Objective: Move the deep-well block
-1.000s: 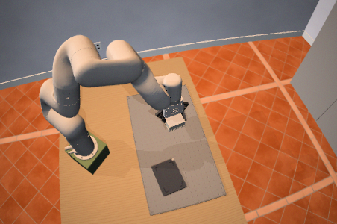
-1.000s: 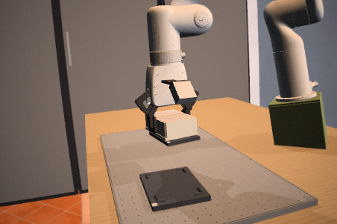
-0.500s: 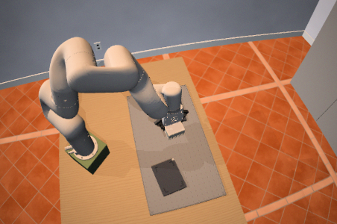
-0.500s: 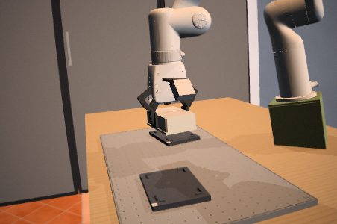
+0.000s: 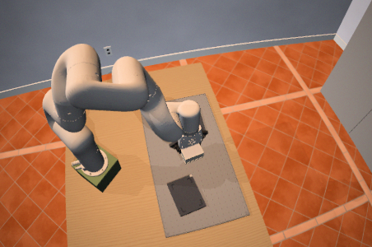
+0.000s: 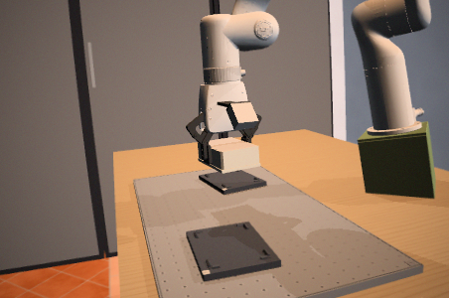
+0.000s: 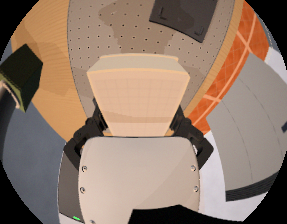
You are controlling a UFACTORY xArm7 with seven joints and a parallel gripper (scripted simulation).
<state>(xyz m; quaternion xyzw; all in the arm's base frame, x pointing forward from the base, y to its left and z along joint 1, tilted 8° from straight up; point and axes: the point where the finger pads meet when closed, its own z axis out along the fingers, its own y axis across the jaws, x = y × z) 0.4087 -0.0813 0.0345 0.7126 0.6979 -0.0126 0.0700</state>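
My gripper is now 9 cm past the dark plate nest N2, 16 cm to the left of it and 11 cm above it. From my hand the other things lie so: white A1 mark (3 cm behind, 9 cm to the right, 11 cm below); dark plate nest N1 (10 cm ahead, 18 cm to the left, 11 cm below); cream deep-well block (right at my hand).
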